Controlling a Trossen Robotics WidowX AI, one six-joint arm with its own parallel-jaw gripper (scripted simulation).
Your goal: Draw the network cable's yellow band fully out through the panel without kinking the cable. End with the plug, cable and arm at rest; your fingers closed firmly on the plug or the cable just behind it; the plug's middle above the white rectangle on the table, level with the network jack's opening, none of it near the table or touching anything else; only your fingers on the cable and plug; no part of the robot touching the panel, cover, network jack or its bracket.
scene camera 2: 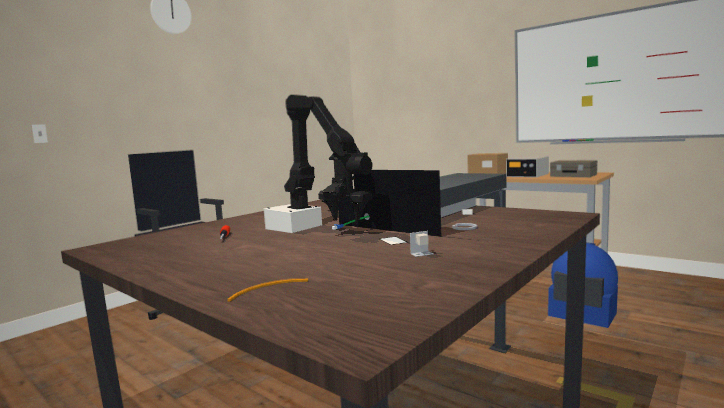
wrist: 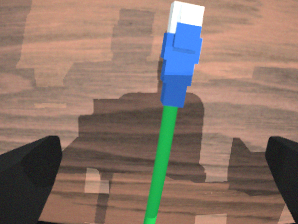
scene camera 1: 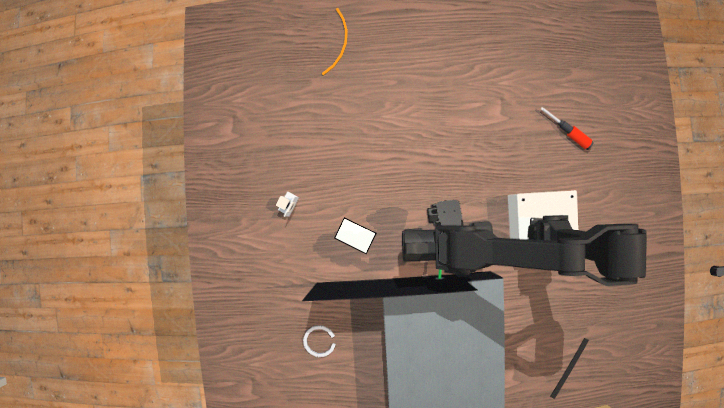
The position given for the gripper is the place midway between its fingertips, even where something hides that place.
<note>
In view: the gripper (scene camera 2: 346,221), a blue plug (wrist: 181,47), a grey cover (scene camera 1: 454,342), a black panel (scene camera 2: 408,201) and a white rectangle (scene camera 1: 350,233).
The gripper shows as well in the wrist view (wrist: 166,147) and in scene camera 1 (scene camera 1: 442,237). The black panel is seen too in scene camera 1 (scene camera 1: 411,286).
</note>
